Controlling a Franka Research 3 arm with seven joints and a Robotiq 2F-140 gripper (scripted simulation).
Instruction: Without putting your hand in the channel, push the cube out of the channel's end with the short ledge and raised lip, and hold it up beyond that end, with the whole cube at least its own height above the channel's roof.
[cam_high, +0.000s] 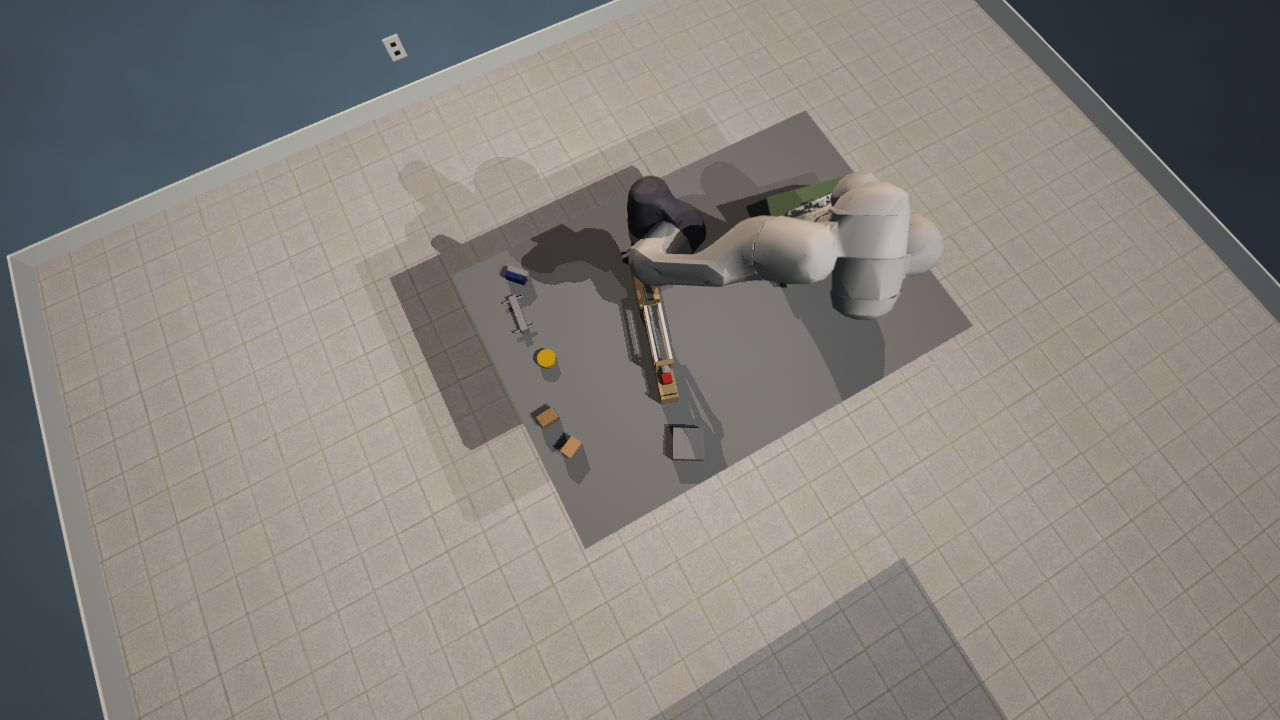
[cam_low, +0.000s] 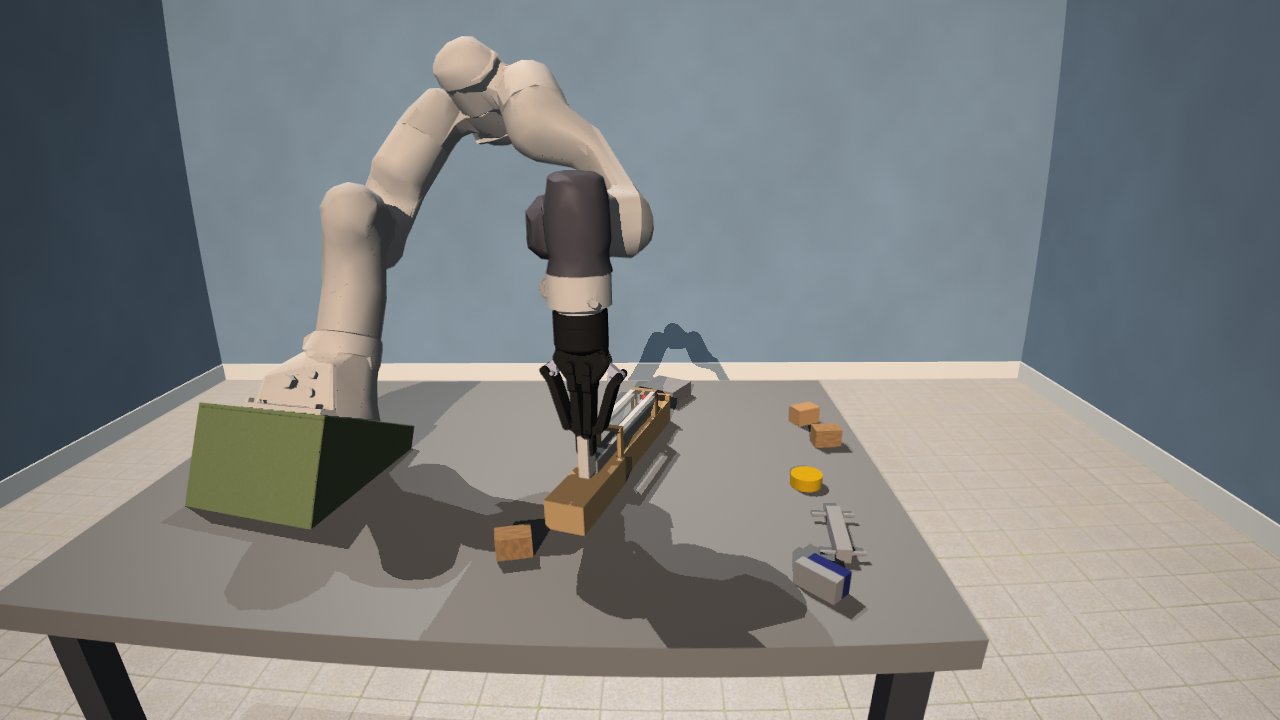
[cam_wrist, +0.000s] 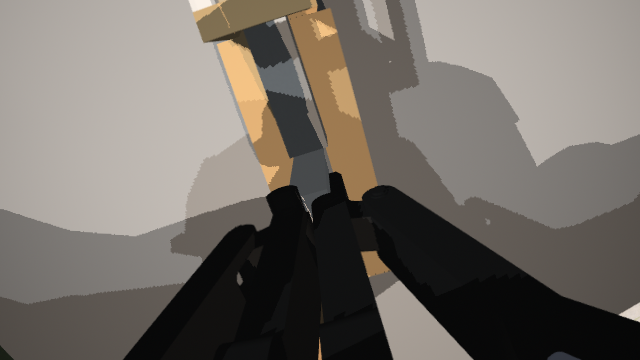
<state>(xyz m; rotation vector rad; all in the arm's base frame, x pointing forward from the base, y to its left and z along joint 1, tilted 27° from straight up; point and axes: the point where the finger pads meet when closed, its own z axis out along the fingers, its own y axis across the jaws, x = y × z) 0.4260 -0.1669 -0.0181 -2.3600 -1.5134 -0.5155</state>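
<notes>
Now: hand 110 mm short of the red cube, 260 mm to the right of it and 30 mm above it. From my hand the other things lie so: short grey bar (30 mm ahead, 60 mm to the left, 30 mm below); then long wooden channel (70 mm ahead, 150 mm to the left, 30 mm below); then long grey bar (80 mm ahead, 180 mm to the left, 30 mm below).
</notes>
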